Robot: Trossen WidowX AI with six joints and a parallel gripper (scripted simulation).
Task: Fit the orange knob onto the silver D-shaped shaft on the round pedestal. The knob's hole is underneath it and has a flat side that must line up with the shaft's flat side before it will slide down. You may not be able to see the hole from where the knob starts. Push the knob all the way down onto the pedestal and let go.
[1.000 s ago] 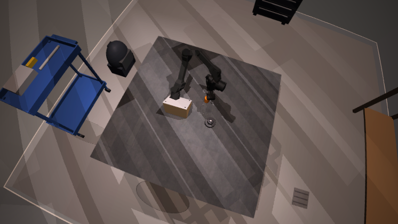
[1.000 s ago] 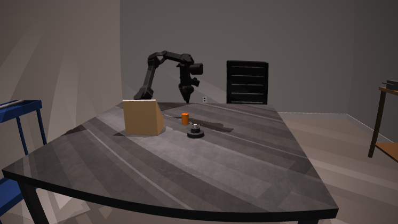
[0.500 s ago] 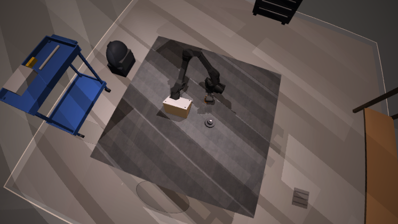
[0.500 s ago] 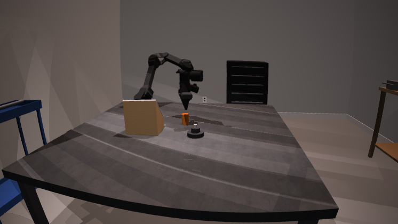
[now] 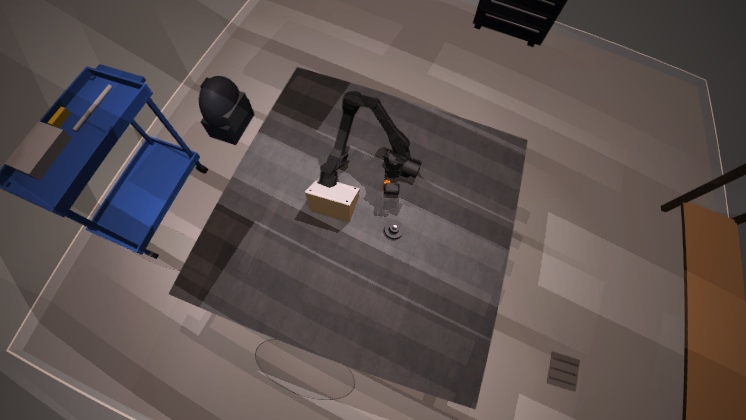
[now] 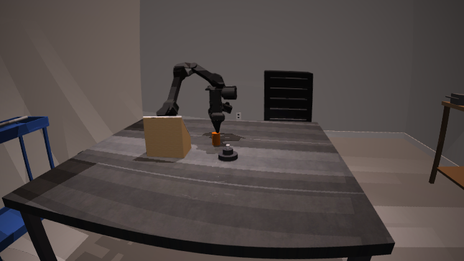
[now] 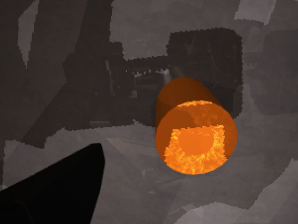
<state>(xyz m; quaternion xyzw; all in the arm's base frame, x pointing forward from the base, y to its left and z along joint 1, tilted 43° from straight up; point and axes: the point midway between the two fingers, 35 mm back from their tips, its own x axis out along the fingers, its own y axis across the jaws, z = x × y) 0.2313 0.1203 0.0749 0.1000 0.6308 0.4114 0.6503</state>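
Now: the orange knob 30 mm below my gripper tip. Also, from my gripper tip: round dark pedestal 170 mm to the right, 100 mm ahead, 40 mm below.
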